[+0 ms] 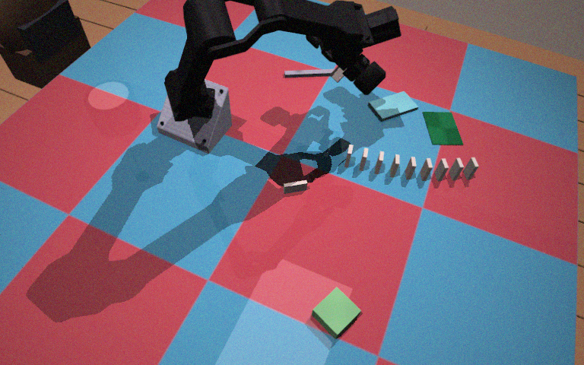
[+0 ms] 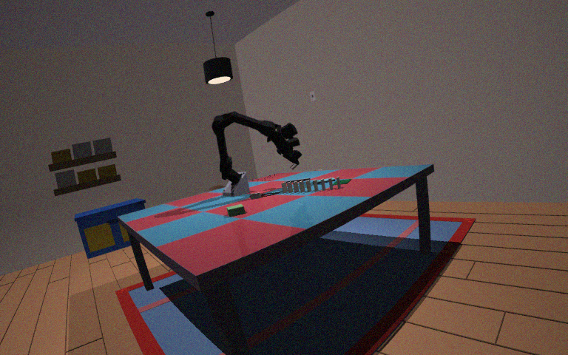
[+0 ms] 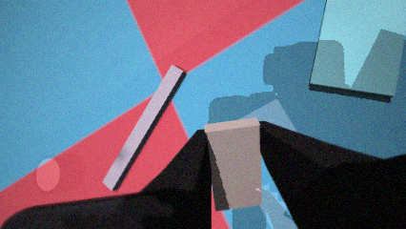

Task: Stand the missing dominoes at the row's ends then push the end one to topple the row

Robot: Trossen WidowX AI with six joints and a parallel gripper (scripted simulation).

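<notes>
My gripper tip is 9 cm past the grey bar, 8 cm to the right of it and 10 cm above it. The rest, counted from my gripper tip: dark green flat tile 26 cm ahead, 1 cm to the right, 11 cm below; light blue flat tile 13 cm ahead, 2 cm to the left, 11 cm below; light green block 10 cm ahead, 54 cm to the right, 10 cm below.
</notes>
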